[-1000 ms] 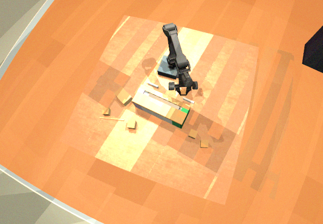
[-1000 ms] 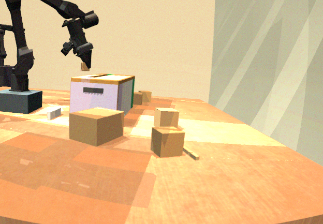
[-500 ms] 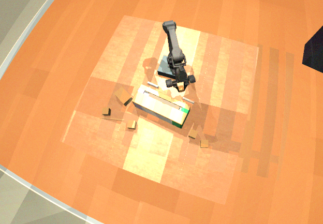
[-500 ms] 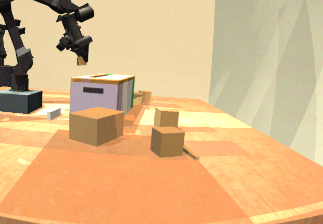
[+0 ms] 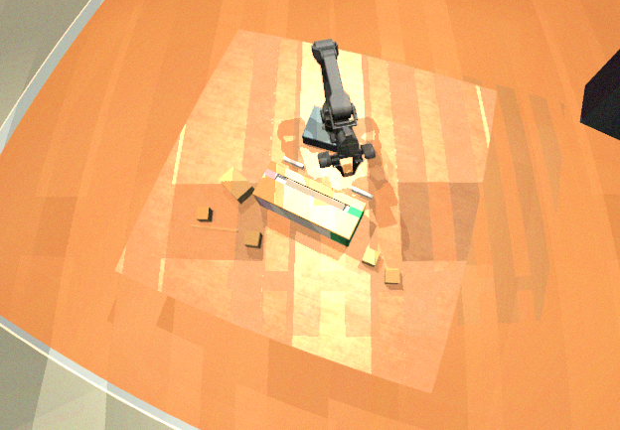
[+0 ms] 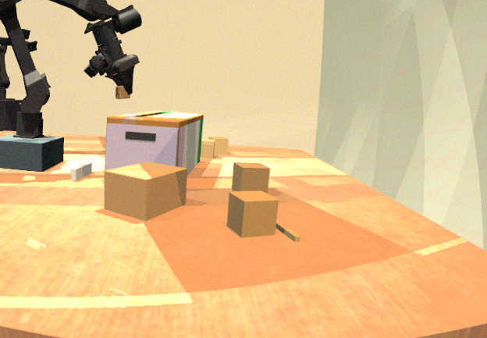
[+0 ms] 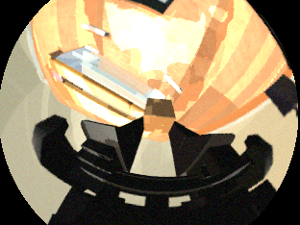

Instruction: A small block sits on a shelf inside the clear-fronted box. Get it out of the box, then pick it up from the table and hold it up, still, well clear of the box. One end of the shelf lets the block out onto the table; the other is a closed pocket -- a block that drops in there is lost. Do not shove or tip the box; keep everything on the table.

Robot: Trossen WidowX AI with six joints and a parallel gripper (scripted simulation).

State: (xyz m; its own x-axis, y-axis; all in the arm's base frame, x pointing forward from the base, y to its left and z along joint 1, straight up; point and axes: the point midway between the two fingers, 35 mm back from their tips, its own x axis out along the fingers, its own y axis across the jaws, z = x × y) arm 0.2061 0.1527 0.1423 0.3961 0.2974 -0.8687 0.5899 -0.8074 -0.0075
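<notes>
Right now my gripper tip is 1 cm to the left of the small tan block and 1 cm past it. Round my gripper tip: long box: 11 cm below, 10 cm to the right, 8 cm ahead; then thin stick: 41 cm to the right, 35 cm ahead, 17 cm below.
</notes>
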